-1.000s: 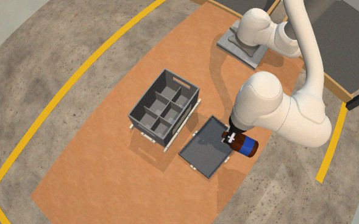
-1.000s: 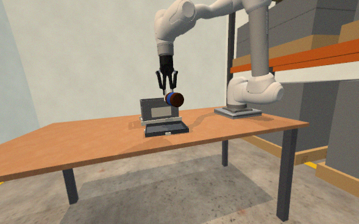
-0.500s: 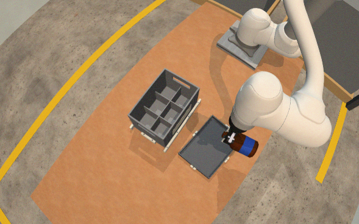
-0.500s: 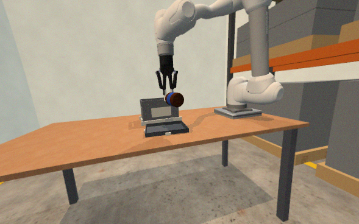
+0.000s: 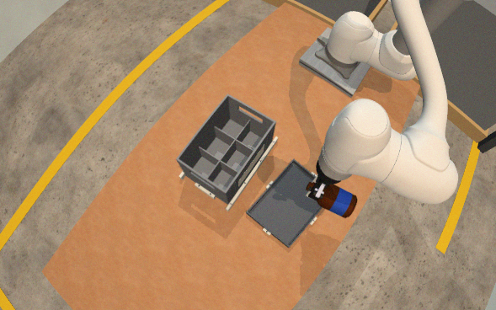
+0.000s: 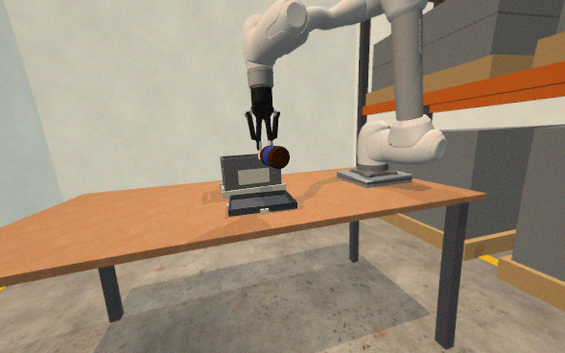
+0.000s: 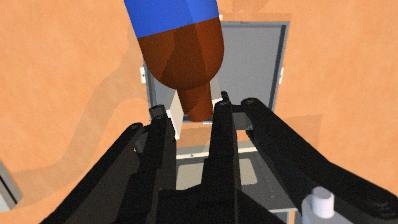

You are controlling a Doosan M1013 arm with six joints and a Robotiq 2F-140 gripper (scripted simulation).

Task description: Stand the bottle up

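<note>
Right now the bottle is 5 cm to the left of my hand, 2 cm below it and 1 cm behind it. The rest, counted from my hand: grey crate 29 cm to the right, 14 cm below, 5 cm ahead; then grey tray 21 cm below, 3 cm to the right, 3 cm ahead.
</note>
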